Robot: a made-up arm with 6 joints.
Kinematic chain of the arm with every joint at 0, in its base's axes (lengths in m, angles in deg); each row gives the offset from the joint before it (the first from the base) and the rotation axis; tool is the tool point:
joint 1: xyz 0 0 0.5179 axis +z
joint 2: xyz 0 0 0 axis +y
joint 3: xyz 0 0 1.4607 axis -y
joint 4: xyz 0 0 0 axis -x
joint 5: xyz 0.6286 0 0 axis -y
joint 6: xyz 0 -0.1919 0 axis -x
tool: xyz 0 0 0
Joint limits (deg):
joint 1: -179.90..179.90
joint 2: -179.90..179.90
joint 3: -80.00..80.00
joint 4: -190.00..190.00
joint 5: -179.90..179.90
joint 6: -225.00..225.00
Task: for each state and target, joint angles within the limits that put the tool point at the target. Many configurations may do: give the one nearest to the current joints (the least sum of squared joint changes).
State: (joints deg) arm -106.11 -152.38 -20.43 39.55 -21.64 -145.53
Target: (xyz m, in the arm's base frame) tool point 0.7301 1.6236 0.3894
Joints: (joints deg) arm -118.43 -114.11 6.67 46.92 -21.64 -145.53
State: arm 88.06 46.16 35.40 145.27 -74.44 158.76
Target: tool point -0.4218 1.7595 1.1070
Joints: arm 98.29 55.85 25.50 148.49 -74.44 158.76
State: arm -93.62 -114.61 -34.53 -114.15 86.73 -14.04
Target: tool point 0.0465 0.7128 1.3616
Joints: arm -88.01 -64.99 -28.91 -111.77 86.73 -14.04
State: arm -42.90 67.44 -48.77 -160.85 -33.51 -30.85
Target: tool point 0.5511 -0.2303 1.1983
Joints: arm -39.95 26.41 -64.13 -157.52 -33.51 -30.85
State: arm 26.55 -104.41 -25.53 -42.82 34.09 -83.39
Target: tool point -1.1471 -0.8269 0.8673
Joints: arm 29.58 -101.42 -3.30 -37.16 34.09 -83.39
